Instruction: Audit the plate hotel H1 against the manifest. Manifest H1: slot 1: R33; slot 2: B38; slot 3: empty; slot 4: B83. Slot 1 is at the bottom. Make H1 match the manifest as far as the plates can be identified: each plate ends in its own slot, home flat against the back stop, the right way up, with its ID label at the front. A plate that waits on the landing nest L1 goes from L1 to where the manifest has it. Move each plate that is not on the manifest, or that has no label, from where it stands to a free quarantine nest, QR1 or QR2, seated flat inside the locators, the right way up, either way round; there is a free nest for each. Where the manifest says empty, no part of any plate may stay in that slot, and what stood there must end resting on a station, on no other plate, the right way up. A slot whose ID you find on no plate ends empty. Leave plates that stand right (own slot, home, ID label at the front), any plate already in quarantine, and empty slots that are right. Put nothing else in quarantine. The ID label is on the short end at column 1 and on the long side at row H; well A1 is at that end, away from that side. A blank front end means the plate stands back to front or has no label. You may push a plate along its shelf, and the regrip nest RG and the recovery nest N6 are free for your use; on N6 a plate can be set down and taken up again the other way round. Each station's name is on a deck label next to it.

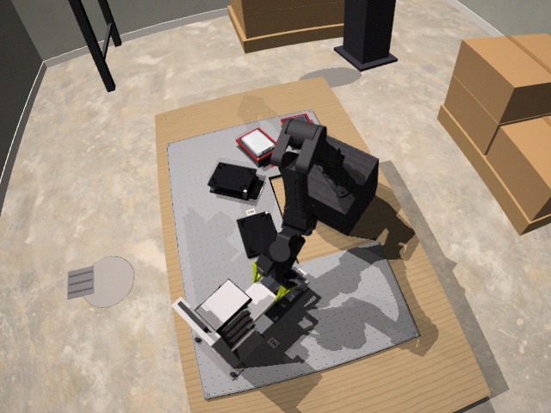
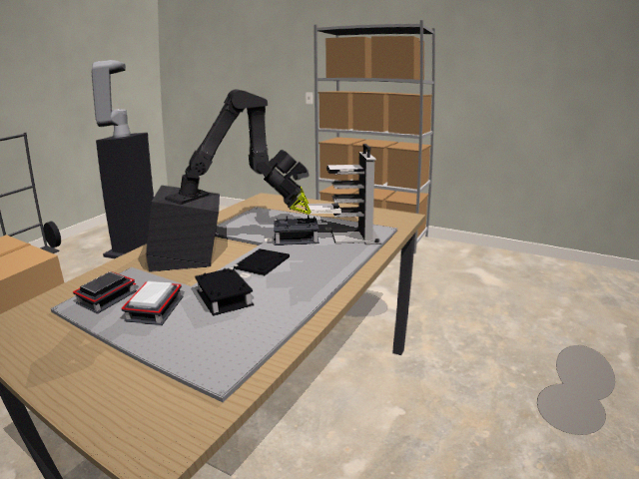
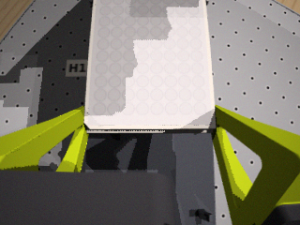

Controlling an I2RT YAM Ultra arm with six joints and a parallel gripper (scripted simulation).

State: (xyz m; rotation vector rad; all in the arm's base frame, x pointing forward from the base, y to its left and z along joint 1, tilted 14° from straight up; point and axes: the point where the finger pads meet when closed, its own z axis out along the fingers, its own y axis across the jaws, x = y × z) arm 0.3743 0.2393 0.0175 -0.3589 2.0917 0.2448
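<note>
The regrip nest is 40 mm behind my hand, 20 mm to the right of it and 60 mm below it. From my hand the other things lie so: RG deck label: 140 mm behind, 50 mm to the right, 120 mm below; hotel upright post: 200 mm ahead, 80 mm to the left, 40 mm above; H1 deck label: 50 mm ahead, 120 mm to the left, 120 mm below.
</note>
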